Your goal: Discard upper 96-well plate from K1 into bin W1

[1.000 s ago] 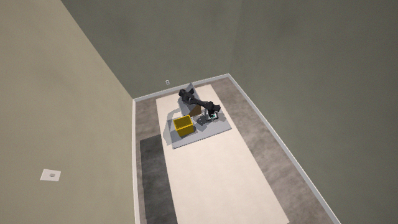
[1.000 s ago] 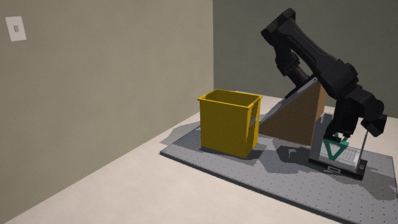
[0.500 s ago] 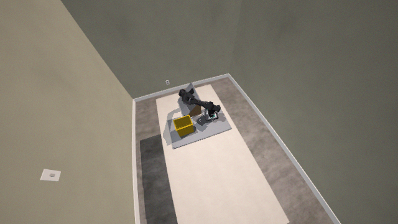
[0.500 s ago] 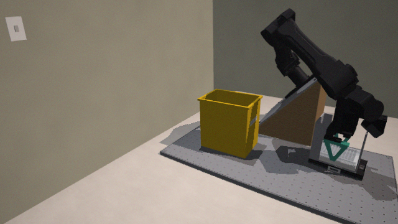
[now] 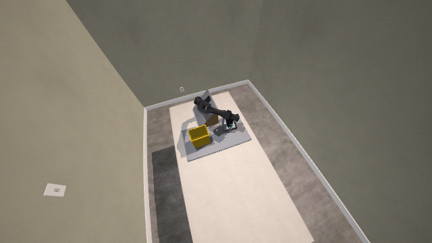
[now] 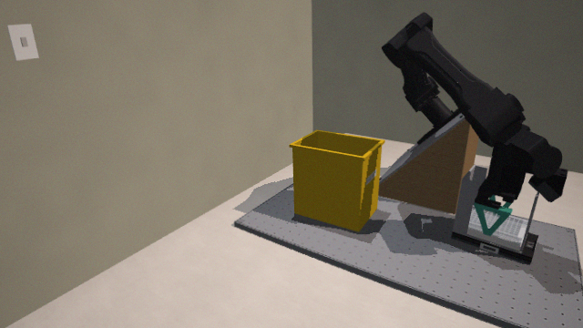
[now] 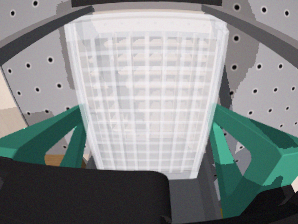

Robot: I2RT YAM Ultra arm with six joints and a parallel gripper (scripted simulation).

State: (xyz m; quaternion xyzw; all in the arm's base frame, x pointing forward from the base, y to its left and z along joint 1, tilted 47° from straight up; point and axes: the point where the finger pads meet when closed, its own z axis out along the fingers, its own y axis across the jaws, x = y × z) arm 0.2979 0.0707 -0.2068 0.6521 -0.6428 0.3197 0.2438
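The tall grey post lies 4 cm ahead of my hand, 5 cm to the right of it and 4 cm above it. From my hand the other things lie so: yellow plastics bin W1 (9 cm ahead, 34 cm to the right, 5 cm above); thin post (4 cm ahead, 7 cm to the left, 4 cm above).
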